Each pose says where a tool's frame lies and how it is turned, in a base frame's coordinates. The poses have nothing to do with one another.
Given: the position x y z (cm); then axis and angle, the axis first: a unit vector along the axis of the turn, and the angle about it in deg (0 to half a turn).
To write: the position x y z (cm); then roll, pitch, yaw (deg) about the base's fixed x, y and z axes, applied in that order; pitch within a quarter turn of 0, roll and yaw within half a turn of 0. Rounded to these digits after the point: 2 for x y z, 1 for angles.
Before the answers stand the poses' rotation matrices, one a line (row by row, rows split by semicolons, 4 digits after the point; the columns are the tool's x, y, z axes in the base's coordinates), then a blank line. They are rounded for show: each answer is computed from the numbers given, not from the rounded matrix.
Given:
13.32 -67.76 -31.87 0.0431 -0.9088 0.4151 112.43
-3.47 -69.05 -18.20 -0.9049 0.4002 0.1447 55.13
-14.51 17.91 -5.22 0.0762 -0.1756 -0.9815 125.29
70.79 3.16 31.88 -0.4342 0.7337 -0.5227 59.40
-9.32 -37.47 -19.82 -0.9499 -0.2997 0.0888 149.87
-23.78 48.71 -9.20 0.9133 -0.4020 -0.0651 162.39
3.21 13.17 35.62 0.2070 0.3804 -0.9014 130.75
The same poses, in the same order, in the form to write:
-0.3790 -0.4378 -0.8153; 0.3296 0.7594 -0.5610; 0.8647 -0.4813 -0.1435
0.9224 -0.2738 0.2723; -0.0364 0.6403 0.7673; -0.3844 -0.7176 0.5807
-0.5686 0.7800 -0.2613; -0.8223 -0.5291 0.2097; 0.0253 0.3341 0.9422
0.6016 0.2935 0.7429; -0.6063 0.7733 0.1854; -0.5201 -0.5620 0.6432
0.8178 0.4863 -0.3077; 0.5755 -0.6974 0.4272; -0.0069 -0.5264 -0.8502
0.6761 -0.6974 -0.2378; -0.7368 -0.6375 -0.2252; 0.0055 0.3274 -0.9449
-0.5819 0.8130 -0.0202; -0.5527 -0.4136 -0.7235; -0.5965 -0.4099 0.6900

13.32 -67.76 -31.87 -106.6 -59.9 139.0
-3.47 -69.05 -18.20 -51.0 22.6 -2.3
-14.51 17.91 -5.22 19.5 -1.5 -124.7
70.79 3.16 31.88 -41.1 31.3 -45.2
-9.32 -37.47 -19.82 -148.2 0.4 35.1
-23.78 48.71 -9.20 160.9 -0.3 -47.5
3.21 13.17 35.62 -30.7 36.6 -136.5

